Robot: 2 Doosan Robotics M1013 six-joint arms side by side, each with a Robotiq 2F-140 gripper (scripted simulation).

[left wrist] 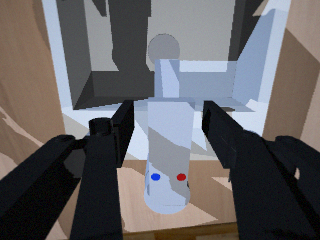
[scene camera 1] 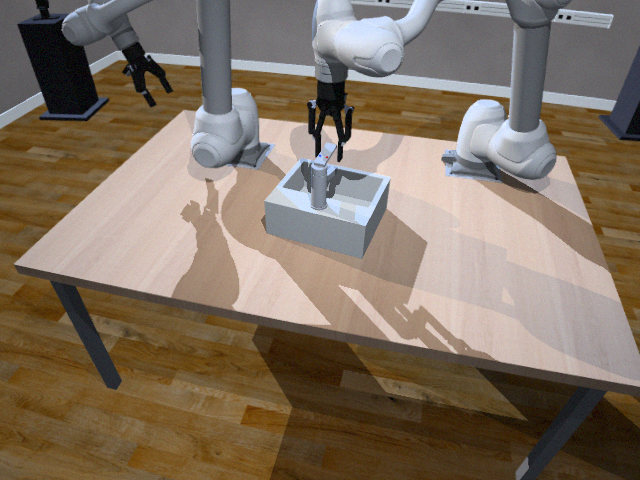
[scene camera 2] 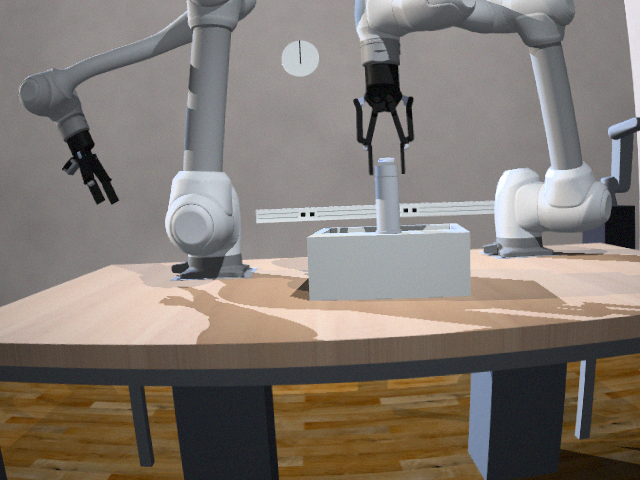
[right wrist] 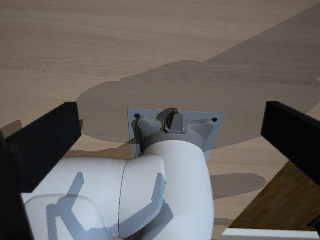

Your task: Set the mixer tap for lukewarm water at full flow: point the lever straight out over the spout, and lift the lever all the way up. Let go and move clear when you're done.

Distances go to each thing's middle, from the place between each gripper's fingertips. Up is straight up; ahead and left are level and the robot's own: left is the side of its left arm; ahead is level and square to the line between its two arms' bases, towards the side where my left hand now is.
I see the grey sink (scene camera 2: 343, 264) 240 mm below my left hand, 40 mm behind it and 10 mm to the left of it.
I see my right gripper (scene camera 2: 108, 202) 710 mm to the right of the grey sink, 430 mm short of it and 190 mm above it.
